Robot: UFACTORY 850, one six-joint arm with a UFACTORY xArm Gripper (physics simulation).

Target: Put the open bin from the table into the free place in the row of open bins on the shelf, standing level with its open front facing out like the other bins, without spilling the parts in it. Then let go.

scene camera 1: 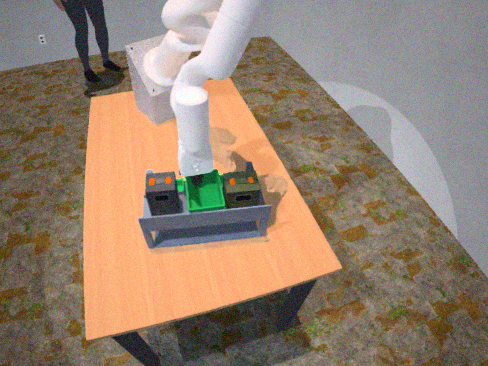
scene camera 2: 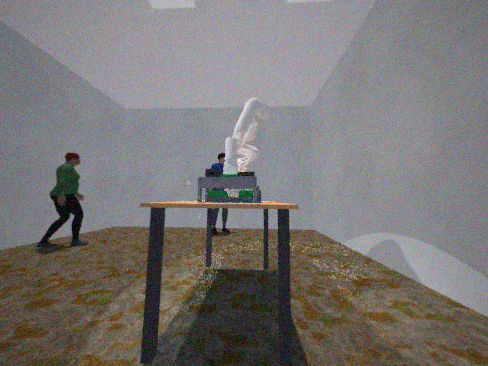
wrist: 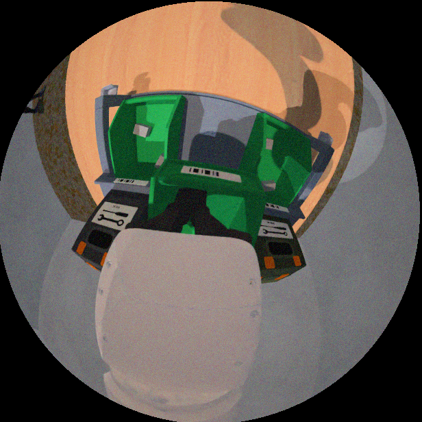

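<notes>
The loose green bin [scene camera 1: 206, 195] [wrist: 227, 207] is high on the shelf [scene camera 1: 205, 218] [scene camera 2: 227, 182] [wrist: 101, 130], between two toolboxes. Its inside faces camera 1; no parts can be made out in it, and its exact tilt and support are unclear. In the wrist view, a left green bin [wrist: 159, 112] and a right green bin [wrist: 296, 145] stand lower, with pale parts, and a free place [wrist: 215, 145] between them. My gripper [scene camera 1: 197, 179] [wrist: 193, 188] is shut with nothing between its fingers, its dark tips at the loose bin's arm-side end; contact is hidden.
A dark grey toolbox [scene camera 1: 162, 192] [wrist: 107, 220] is left of the loose bin and an olive toolbox [scene camera 1: 242, 190] [wrist: 280, 245] is right of it, both close. The shelf stands on a wooden table [scene camera 1: 175, 285] [scene camera 2: 175, 204]. A person in green [scene camera 2: 67, 182] stands off to the left.
</notes>
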